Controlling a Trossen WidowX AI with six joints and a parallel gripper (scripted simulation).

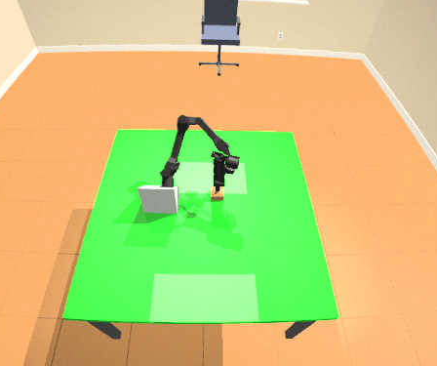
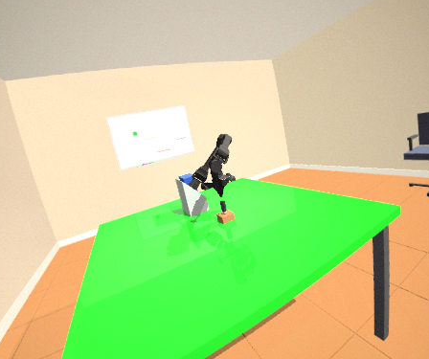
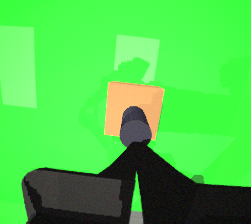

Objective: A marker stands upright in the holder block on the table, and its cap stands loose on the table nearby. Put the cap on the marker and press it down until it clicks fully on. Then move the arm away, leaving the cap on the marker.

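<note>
The dark cylindrical cap lies 5 cm below my gripper tip. From my gripper tip the other things lie so: holder block (11 cm below).
</note>
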